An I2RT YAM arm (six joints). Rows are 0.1 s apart.
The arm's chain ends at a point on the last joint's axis. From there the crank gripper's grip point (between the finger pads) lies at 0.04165 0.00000 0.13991 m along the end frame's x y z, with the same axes.
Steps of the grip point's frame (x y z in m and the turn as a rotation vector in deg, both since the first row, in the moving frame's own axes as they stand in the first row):
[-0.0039 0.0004 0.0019 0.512 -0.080 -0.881]
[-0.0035 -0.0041 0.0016 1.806 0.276 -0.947]
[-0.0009 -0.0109 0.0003 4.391 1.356 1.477]
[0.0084 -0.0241 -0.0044 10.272 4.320 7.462]
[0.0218 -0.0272 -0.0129 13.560 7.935 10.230]
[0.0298 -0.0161 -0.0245 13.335 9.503 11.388]
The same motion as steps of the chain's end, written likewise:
[-0.0037 0.0023 0.0019 0.512 -0.080 -0.881]
[-0.0041 0.0010 0.0019 1.806 0.276 -0.947]
[-0.0043 -0.0013 0.0017 4.391 1.356 1.477]
[-0.0032 -0.0056 0.0009 10.272 4.320 7.462]
[0.0009 -0.0044 -0.0029 13.560 7.935 10.230]
[0.0052 0.0046 -0.0130 13.335 9.503 11.388]

